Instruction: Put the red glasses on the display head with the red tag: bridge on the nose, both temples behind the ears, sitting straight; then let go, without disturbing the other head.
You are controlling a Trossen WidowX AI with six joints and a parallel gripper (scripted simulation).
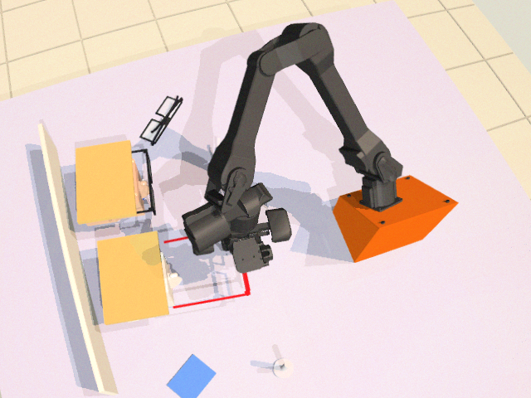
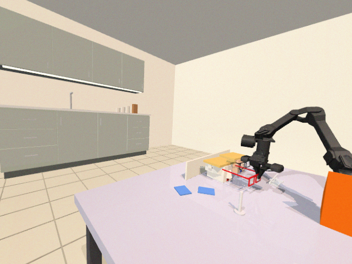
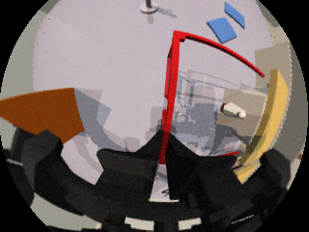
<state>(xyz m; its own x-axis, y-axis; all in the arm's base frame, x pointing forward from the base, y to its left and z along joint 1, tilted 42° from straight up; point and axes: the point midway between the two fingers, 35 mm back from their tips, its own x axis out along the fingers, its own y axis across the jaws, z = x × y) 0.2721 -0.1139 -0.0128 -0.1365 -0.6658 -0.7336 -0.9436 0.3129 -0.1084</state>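
Now: gripper tip 19 cm short of the display head, 2 cm to the left of it and 1 cm above it. Also, from my gripper tip: skin-coloured head: 24 cm to the right, 16 cm ahead, 1 cm below; then cream board: 31 cm ahead, 16 cm to the right, 1 cm below; then white peg: 25 cm to the left, 4 cm below, 4 cm ahead.
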